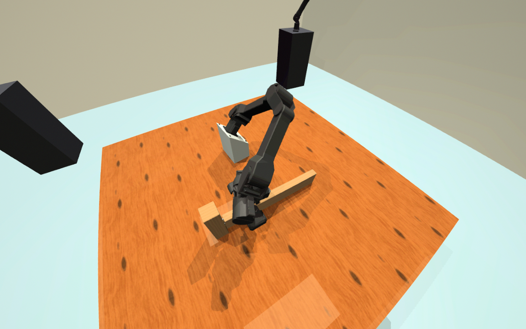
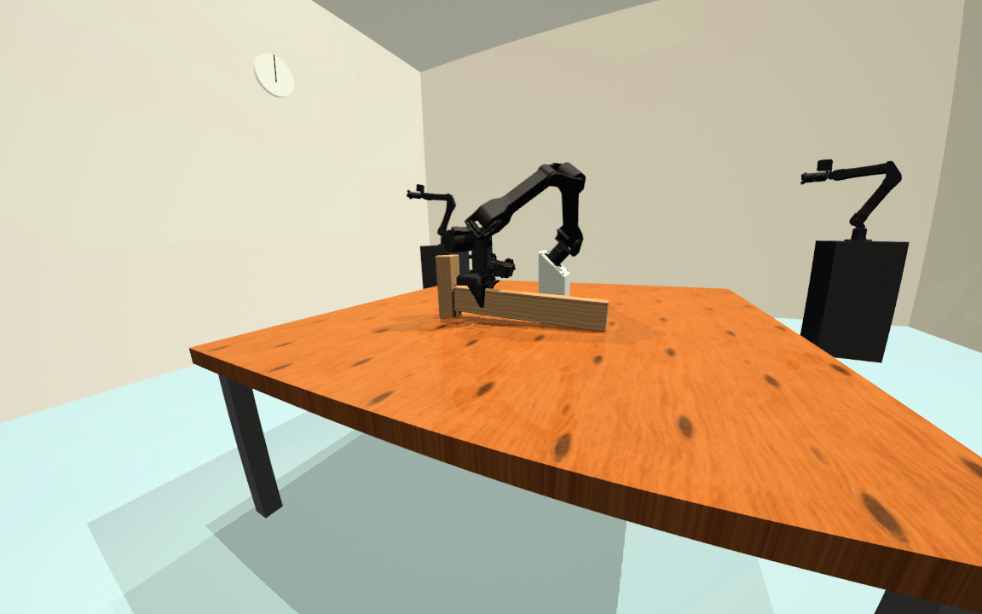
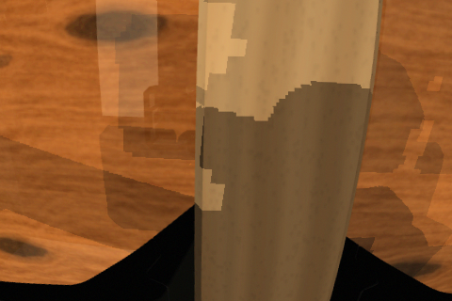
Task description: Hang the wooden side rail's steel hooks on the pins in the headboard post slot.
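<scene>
Right now the headboard post is 120 mm to the right of my gripper tip, 40 mm above it and 10 mm ahead of it.
</scene>
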